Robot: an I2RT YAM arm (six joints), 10 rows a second.
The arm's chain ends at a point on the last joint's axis. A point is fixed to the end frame.
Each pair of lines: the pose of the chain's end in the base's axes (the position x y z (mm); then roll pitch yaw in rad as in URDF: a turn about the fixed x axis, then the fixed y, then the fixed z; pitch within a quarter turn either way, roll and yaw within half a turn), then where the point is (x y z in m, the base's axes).
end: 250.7, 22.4, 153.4, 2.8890, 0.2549, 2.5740
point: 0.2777 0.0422 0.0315
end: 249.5, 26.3, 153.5, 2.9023, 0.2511, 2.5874
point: 0.2751 0.0453 0.0311
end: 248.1, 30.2, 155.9, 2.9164, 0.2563, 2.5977
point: 0.2732 0.0476 0.0332
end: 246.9, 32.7, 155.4, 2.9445, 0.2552, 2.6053
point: 0.2702 0.0473 0.0320
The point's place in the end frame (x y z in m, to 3 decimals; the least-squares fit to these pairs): 0.019 0.000 0.125
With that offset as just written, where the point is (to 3 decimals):
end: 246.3, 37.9, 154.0, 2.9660, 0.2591, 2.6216
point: 0.269 0.050 0.030
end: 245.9, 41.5, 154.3, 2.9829, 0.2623, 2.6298
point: 0.267 0.052 0.030
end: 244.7, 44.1, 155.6, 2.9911, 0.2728, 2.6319
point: 0.267 0.053 0.031
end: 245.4, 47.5, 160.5, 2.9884, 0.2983, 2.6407
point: 0.270 0.056 0.037
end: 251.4, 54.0, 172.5, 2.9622, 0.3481, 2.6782
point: 0.283 0.063 0.050
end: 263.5, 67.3, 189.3, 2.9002, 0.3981, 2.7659
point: 0.302 0.084 0.070
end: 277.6, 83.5, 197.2, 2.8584, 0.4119, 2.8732
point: 0.316 0.109 0.080
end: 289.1, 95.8, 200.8, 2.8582, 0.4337, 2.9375
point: 0.329 0.123 0.084
